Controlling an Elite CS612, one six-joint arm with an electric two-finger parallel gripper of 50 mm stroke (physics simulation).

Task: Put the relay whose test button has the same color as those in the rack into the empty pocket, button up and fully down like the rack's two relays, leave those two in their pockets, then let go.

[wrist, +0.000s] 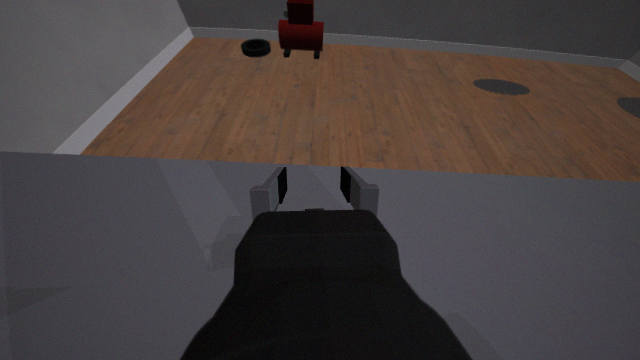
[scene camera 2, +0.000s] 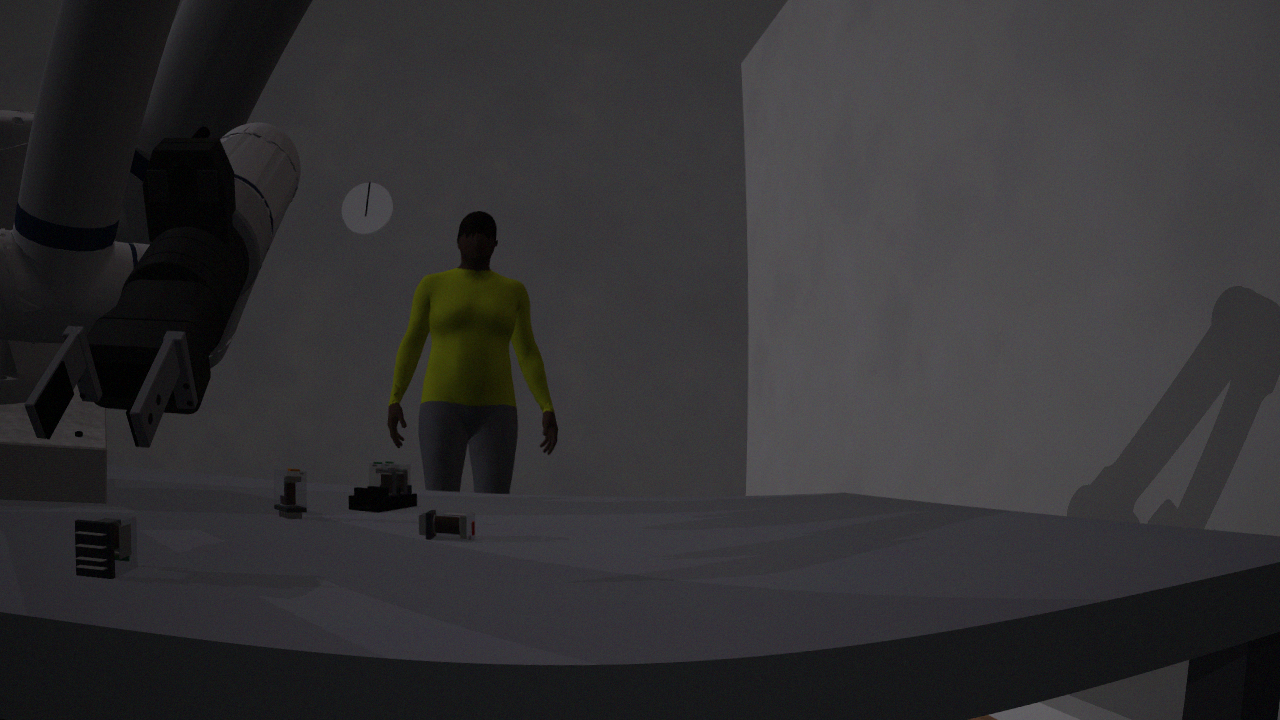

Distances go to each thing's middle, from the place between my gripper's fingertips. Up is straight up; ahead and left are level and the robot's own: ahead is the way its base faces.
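Green-button relay [scene camera 2: 106, 544]: my hand is 6 cm above it and 3 cm to the right of it. Counted from my hand, the orange-button relay [scene camera 2: 290, 485] is 5 cm below, 6 cm ahead and 33 cm to the left; the red-button relay [scene camera 2: 456, 526] is 6 cm below, 20 cm ahead and 25 cm to the left; the black rack [scene camera 2: 372, 499] is 6 cm below, 14 cm ahead and 48 cm to the left.
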